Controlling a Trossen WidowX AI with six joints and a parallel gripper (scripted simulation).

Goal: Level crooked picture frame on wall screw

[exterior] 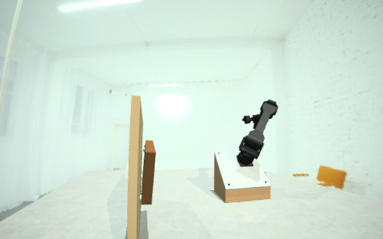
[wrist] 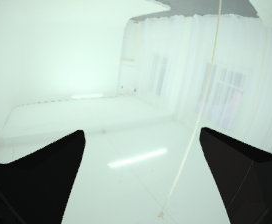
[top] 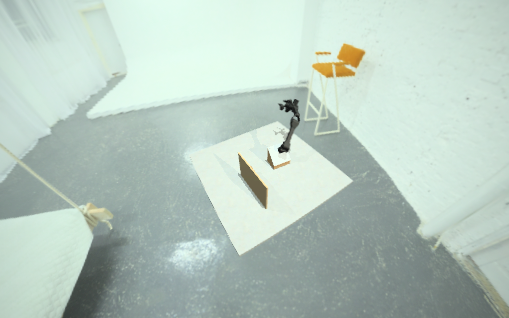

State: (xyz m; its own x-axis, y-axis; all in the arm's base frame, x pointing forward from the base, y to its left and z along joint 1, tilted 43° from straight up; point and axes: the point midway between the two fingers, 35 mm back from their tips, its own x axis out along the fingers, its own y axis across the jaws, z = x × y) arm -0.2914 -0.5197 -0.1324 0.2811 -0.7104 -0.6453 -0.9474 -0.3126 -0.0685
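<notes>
Now: the picture frame 700 mm ahead of my gripper tip, 730 mm to the left of it and 240 mm below it. The rest, counted from my gripper tip: wall board 710 mm ahead, 750 mm to the left, 250 mm below.
</notes>
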